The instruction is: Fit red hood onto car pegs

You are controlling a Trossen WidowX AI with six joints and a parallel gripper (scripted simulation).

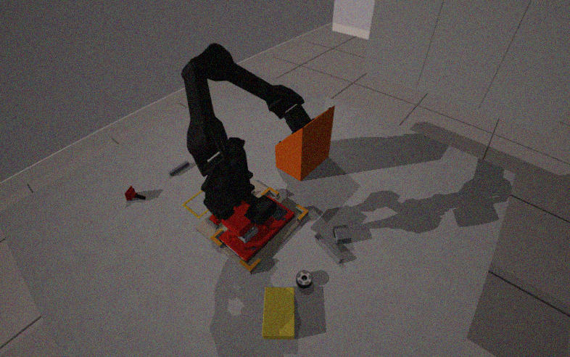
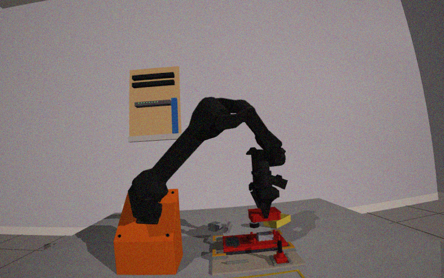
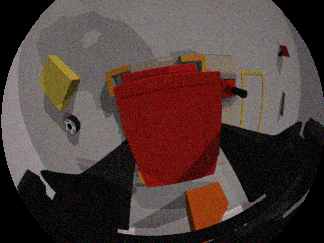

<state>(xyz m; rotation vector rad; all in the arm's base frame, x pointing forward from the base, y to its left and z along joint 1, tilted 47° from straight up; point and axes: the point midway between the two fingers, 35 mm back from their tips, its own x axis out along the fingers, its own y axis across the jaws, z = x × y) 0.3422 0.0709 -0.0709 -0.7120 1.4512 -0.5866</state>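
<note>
Right now the grey engine block is 80 mm below my gripper tip and 10 mm to the left of it. From my gripper tip the other things lie so: grey bar: 390 mm to the right, 100 mm below, 20 mm behind; red hood: 10 mm above; yellow block: 210 mm to the left, 90 mm below, 90 mm ahead.
</note>
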